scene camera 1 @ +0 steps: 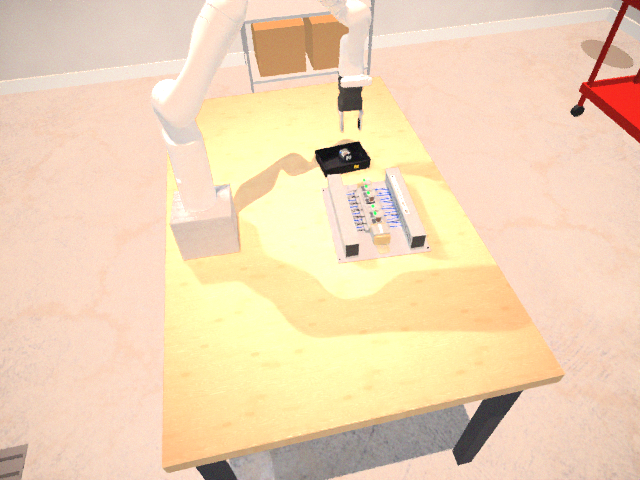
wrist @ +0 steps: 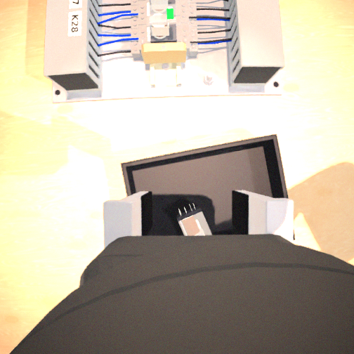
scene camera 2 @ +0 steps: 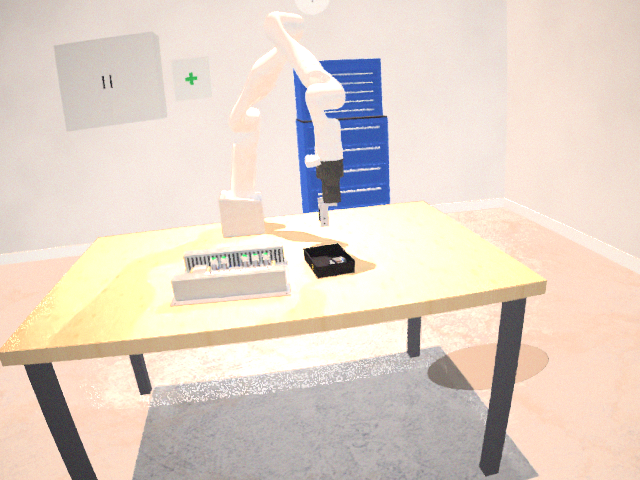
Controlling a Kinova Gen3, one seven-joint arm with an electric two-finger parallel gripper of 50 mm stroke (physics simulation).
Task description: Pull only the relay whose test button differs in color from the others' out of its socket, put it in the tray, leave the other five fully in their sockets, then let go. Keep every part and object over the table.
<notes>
I see my gripper (scene camera 2: pixel 323 223) and a tan block (wrist: pixel 174 52).
My gripper also shows in scene camera 1 (scene camera 1: pixel 350 129) and in the wrist view (wrist: pixel 191 207).
</notes>
